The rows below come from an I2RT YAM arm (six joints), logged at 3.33 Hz.
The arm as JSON. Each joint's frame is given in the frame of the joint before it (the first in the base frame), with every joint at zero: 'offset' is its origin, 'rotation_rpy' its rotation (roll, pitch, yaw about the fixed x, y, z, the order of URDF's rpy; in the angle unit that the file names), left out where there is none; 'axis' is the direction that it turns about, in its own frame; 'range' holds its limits. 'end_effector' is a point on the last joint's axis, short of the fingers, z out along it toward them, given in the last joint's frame.
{
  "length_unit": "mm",
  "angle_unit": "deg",
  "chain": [
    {
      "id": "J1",
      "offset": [
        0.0,
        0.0,
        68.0
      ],
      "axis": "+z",
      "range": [
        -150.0,
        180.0
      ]
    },
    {
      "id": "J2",
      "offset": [
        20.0,
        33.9,
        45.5
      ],
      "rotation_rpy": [
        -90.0,
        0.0,
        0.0
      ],
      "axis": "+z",
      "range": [
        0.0,
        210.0
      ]
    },
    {
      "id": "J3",
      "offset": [
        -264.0,
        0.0,
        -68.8
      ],
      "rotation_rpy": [
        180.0,
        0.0,
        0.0
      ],
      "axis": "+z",
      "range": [
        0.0,
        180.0
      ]
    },
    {
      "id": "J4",
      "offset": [
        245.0,
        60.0,
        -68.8
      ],
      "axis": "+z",
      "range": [
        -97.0,
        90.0
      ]
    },
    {
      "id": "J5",
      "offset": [
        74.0,
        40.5,
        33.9
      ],
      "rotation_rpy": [
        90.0,
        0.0,
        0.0
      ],
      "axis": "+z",
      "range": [
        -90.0,
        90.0
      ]
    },
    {
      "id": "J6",
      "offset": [
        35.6,
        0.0,
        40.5
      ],
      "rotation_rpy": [
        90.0,
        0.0,
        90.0
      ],
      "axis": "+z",
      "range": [
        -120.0,
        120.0
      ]
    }
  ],
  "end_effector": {
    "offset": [
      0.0,
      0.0,
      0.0
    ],
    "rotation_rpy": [
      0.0,
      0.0,
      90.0
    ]
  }
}
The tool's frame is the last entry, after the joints.
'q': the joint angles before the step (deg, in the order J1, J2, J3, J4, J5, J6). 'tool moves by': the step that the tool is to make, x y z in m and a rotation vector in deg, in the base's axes. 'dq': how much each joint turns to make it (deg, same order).
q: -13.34 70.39 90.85 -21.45 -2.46 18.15
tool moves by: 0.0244 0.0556 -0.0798 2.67 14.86 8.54
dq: 13.54 -0.93 -13.78 -2.22 4.71 1.66
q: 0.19 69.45 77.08 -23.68 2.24 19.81
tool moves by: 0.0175 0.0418 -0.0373 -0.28 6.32 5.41
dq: 8.70 3.39 -3.97 0.95 3.03 1.29
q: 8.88 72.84 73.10 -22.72 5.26 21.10
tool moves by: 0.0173 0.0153 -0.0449 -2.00 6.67 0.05
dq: 2.62 4.29 -4.51 1.83 2.65 0.42
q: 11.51 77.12 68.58 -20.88 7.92 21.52
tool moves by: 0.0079 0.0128 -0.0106 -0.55 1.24 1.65
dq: 2.03 2.41 -0.02 1.11 0.46 -0.04
